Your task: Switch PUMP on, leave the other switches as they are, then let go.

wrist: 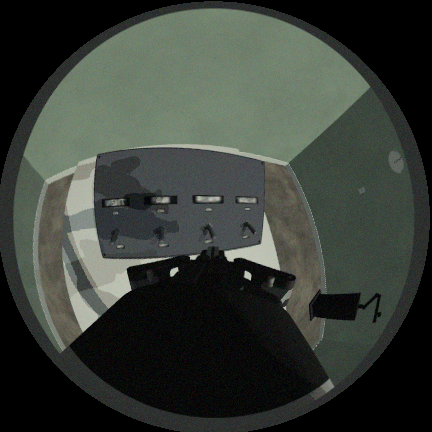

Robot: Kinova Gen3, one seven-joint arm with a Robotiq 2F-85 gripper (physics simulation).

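Frame: origin at the arm's base, x ahead, y right, z down, level; millimetres.
Where they show: gripper, fingertip midpoint: (212,253).
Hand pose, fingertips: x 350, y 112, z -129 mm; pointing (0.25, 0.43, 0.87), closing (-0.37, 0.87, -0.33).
Observation:
After its pixels a point has its place.
A dark grey switch panel (180,175) {x 537, y 125, z -42 mm} lies in the middle of the wrist view, with labels above a row of toggle switches. The third label from the left (208,199) {x 472, y 185, z -15 mm} is blurred but looks like PUMP. Its switch (208,231) {x 394, y 163, z -4 mm} stands below it, between two small pale plates. The other switches are a far left one (115,234) {x 447, y -62, z 0 mm}, a second one (160,233) {x 421, y 50, z -6 mm} and a far right one (248,228) {x 368, y 279, z -2 mm}. Which way each lever leans is too small to tell surely. My gripper (212,253) {x 350, y 112, z -129 mm} is shut and empty, its fingertips at the panel's lower edge, just below the PUMP switch in view.
The panel rests on a pale patterned surface (87,200) {x 644, y -236, z 113 mm} on a brown table (50,240). Green walls (200,75) rise behind and to the right. A black box-like object (337,306) with a thin bent arm shows at the lower right.

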